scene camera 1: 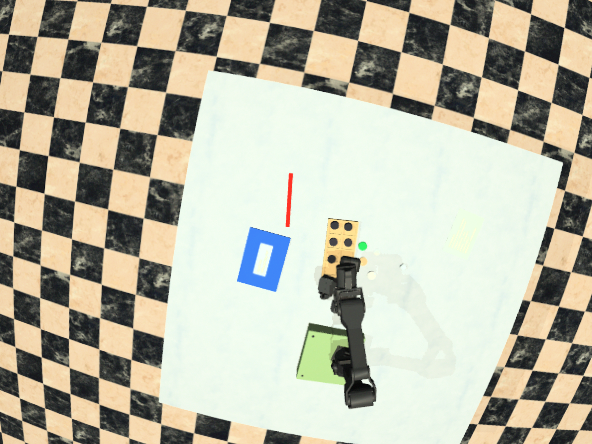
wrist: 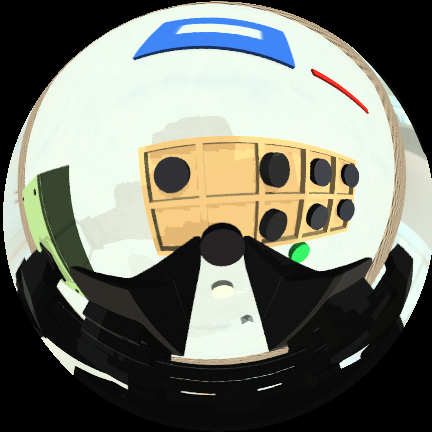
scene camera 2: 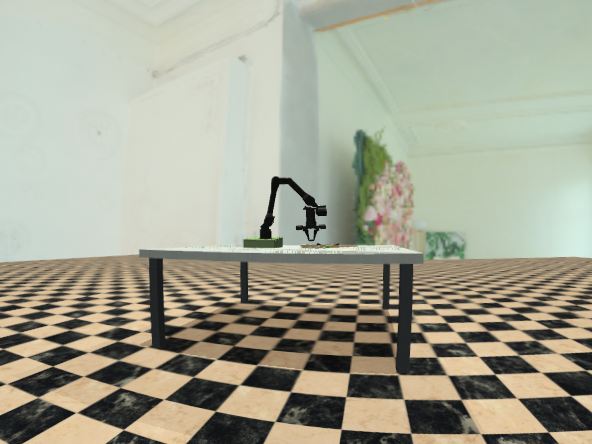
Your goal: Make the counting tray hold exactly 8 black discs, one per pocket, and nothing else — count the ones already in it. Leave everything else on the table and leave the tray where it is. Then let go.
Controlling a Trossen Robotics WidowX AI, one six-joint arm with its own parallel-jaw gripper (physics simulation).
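The tan counting tray (scene camera 1: 341, 234) (wrist: 230, 170) has two rows of pockets. In the wrist view, black discs fill the three right pockets of both rows, and another black disc (wrist: 171, 174) is in the upper row's left end pocket. The upper pocket beside it is empty, as is the lower left end pocket. The lower second pocket shows no disc in its visible part; its near edge is hidden. My gripper (scene camera 2: 312, 240) (wrist: 221, 241) is shut on a black disc (wrist: 222, 250) above the tray's near edge, by that second pocket. In scene camera 1 the arm hides the fingertips.
A green disc (scene camera 1: 362, 245) (wrist: 299, 253), a tan disc (scene camera 1: 363, 261) and a cream disc (scene camera 1: 371, 275) (wrist: 222, 290) lie beside the tray. A small cube (wrist: 247, 319) lies farther off. A blue frame (scene camera 1: 245, 260) (wrist: 215, 43), red bar (scene camera 1: 289, 200) (wrist: 341, 89) and green base block (scene camera 1: 317, 355) are around.
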